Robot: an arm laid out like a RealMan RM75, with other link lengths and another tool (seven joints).
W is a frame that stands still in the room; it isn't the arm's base.
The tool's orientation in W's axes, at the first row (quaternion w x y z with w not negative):
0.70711 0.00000 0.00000 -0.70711
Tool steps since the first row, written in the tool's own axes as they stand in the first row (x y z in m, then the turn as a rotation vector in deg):
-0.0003 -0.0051 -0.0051 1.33 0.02 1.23
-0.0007 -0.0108 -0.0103 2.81 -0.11 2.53
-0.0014 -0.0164 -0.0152 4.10 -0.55 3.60
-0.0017 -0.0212 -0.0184 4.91 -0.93 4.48
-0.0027 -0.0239 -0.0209 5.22 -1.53 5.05
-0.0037 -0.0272 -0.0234 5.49 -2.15 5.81
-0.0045 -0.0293 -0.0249 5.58 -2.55 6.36
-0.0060 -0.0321 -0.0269 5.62 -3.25 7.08
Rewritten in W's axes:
-0.0051 0.0003 -0.0051 0.02 -1.33 1.23
-0.0108 0.0007 -0.0103 -0.11 -2.81 2.53
-0.0164 0.0014 -0.0152 -0.55 -4.10 3.60
-0.0212 0.0017 -0.0184 -0.93 -4.91 4.48
-0.0239 0.0027 -0.0209 -1.53 -5.22 5.05
-0.0272 0.0037 -0.0234 -2.15 -5.49 5.81
-0.0293 0.0045 -0.0249 -2.55 -5.58 6.36
-0.0321 0.0060 -0.0269 -3.25 -5.62 7.08

